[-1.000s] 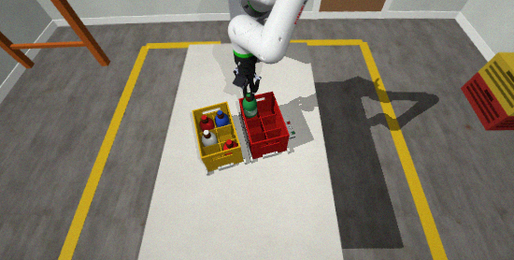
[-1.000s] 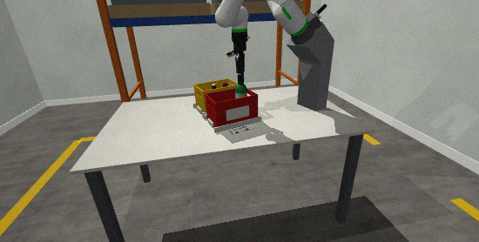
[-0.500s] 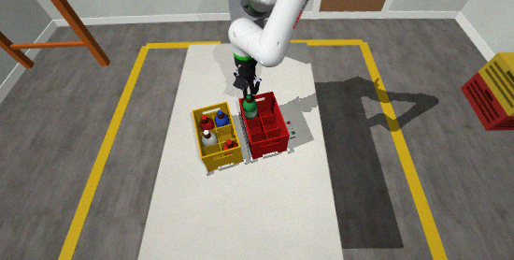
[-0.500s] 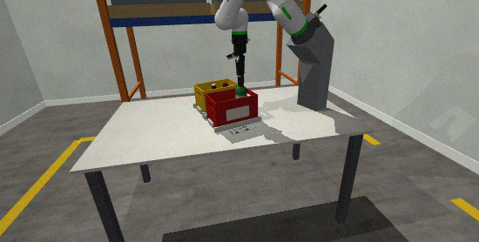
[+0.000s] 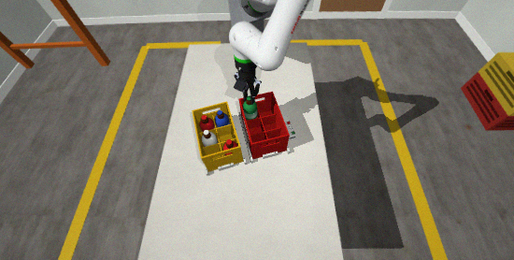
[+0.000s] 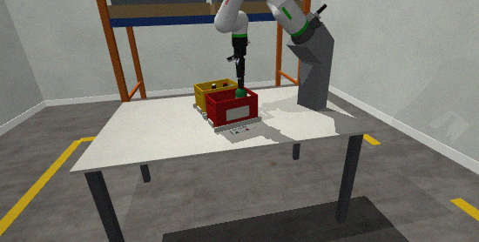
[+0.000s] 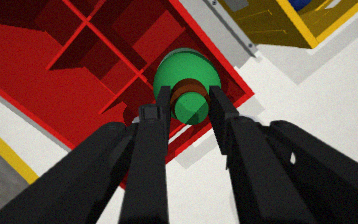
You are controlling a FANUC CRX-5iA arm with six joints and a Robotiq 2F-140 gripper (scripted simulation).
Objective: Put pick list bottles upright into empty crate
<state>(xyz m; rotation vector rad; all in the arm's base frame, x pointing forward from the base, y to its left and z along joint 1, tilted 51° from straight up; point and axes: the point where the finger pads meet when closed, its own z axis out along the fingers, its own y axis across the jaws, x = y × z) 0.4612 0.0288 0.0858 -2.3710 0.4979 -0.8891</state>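
My gripper is now 80 mm above the green-label bottle. Round my hand: red crate 60 mm ahead, 90 mm to the left, 150 mm below; blue-labelled bottle 90 mm ahead, 130 mm to the right, 140 mm below; yellow crate 180 mm ahead, 120 mm to the right, 150 mm below.
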